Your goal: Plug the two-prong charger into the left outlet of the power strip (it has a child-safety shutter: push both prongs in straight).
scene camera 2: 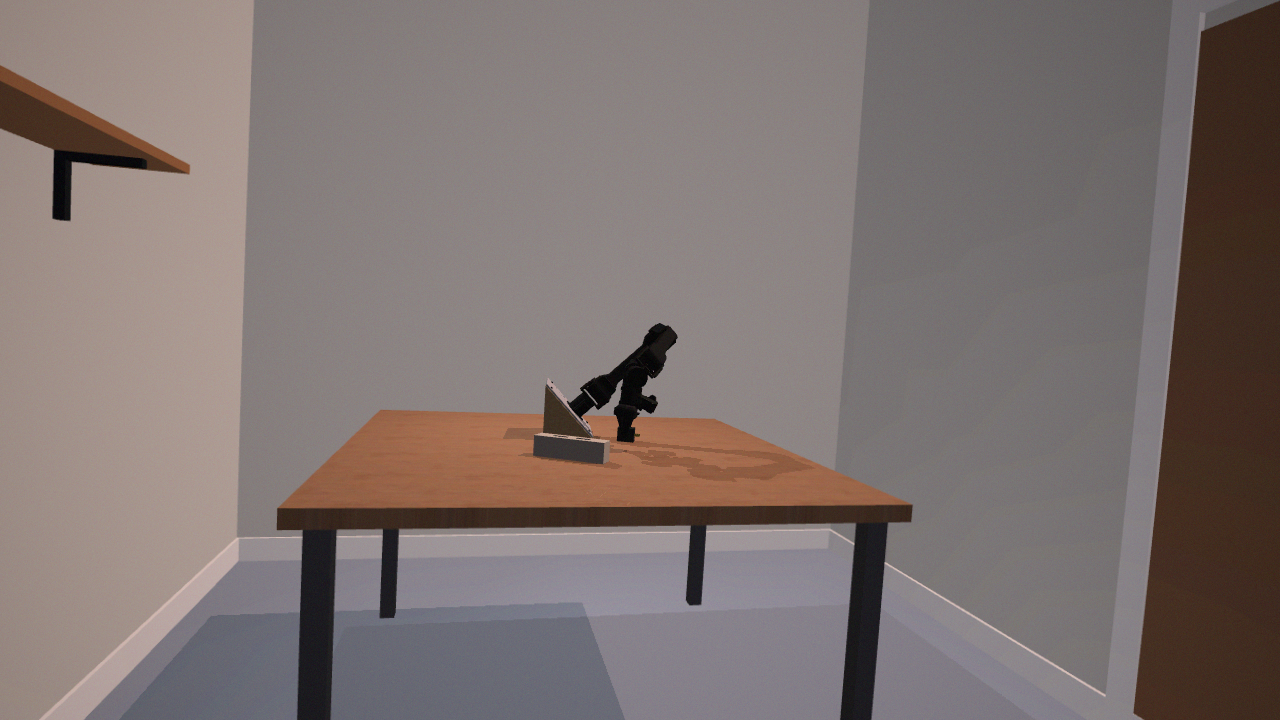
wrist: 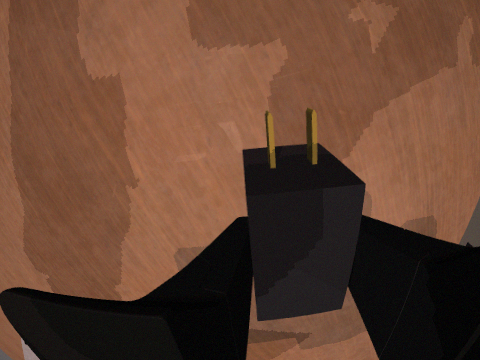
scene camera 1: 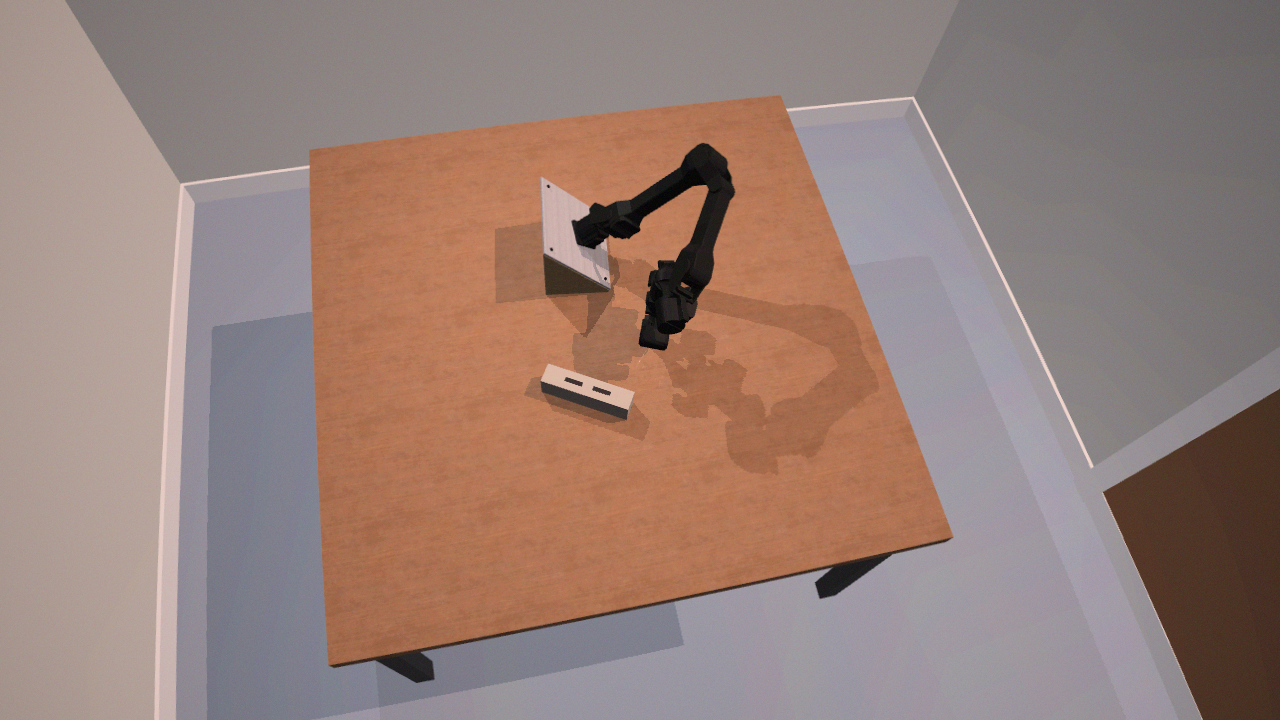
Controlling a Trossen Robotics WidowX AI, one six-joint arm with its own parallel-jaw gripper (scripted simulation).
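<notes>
Wrist view: the gripper (wrist: 288,223) carries a black two-prong charger (wrist: 304,206). Scene camera 1 shows the gripper (scene camera 1: 652,327). Scene camera 2 also shows the gripper (scene camera 2: 624,436).
</notes>
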